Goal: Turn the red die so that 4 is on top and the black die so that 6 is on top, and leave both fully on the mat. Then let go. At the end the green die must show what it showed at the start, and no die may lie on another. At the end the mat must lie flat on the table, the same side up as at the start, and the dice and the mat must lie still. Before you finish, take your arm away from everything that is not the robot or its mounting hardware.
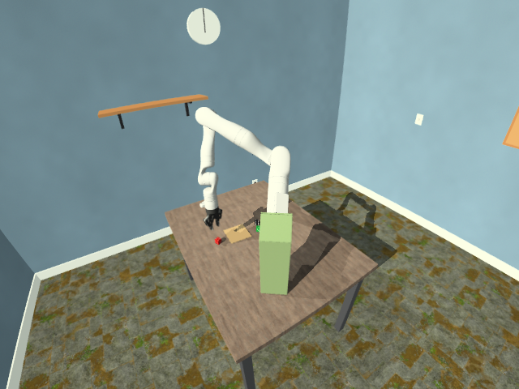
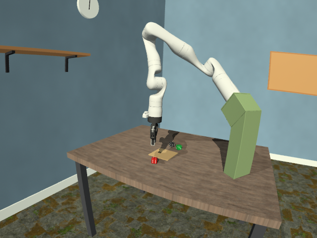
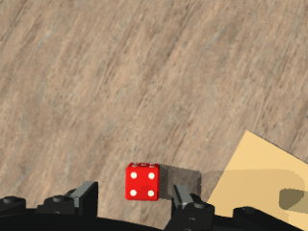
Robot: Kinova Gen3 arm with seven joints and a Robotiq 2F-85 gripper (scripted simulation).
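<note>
Now: hand 1 cm past the red die and 12 cm above it. Round my hand: black die: 1 cm ahead, 30 cm to the right, 12 cm below; tan mat: 14 cm to the right, 13 cm below; green die: 5 cm behind, 28 cm to the right, 12 cm below.
</note>
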